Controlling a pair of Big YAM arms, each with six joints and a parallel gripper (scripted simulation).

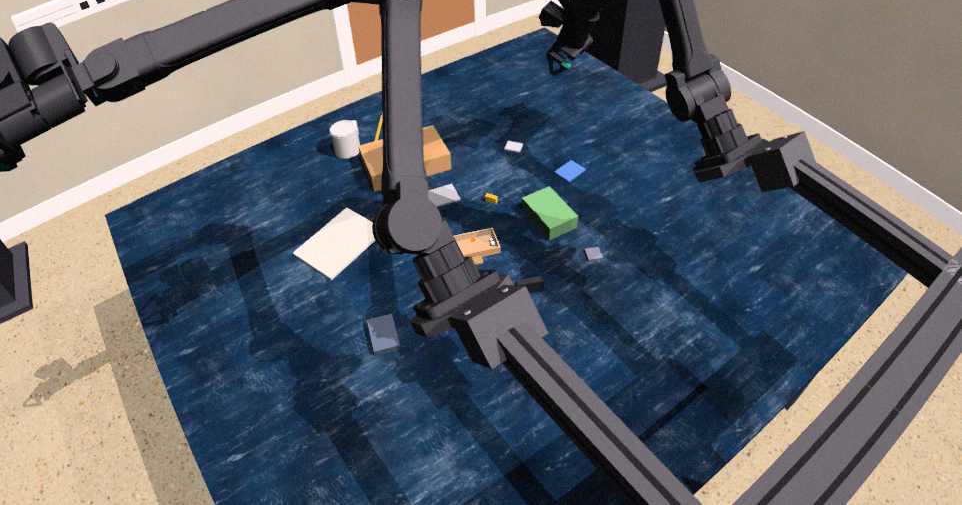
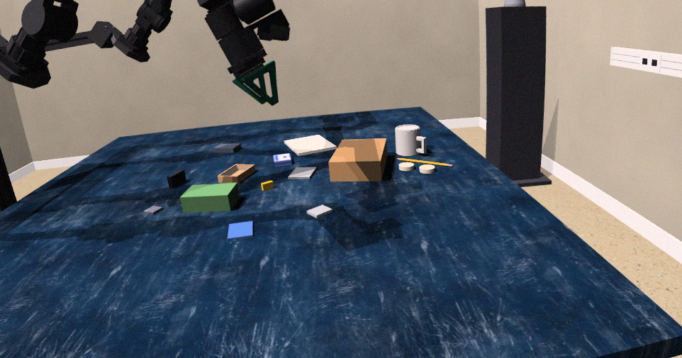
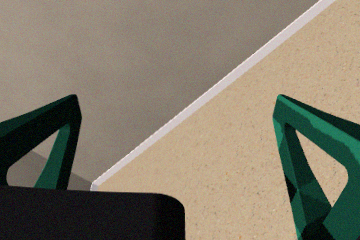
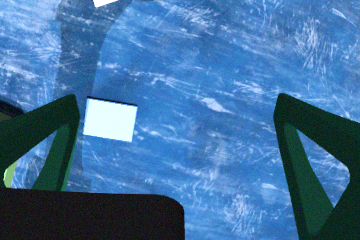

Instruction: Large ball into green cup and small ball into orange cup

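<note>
Now: the covered wooden puzzle 410 mm to the left of my right hand, 290 mm below it and 200 mm behind it. Also, from my right hand: yellow block 290 mm below, 280 mm to the left, 90 mm behind; blue tile 290 mm below, 110 mm behind, 30 mm to the left; green block 270 mm below, 220 mm behind, 190 mm to the left.
</note>
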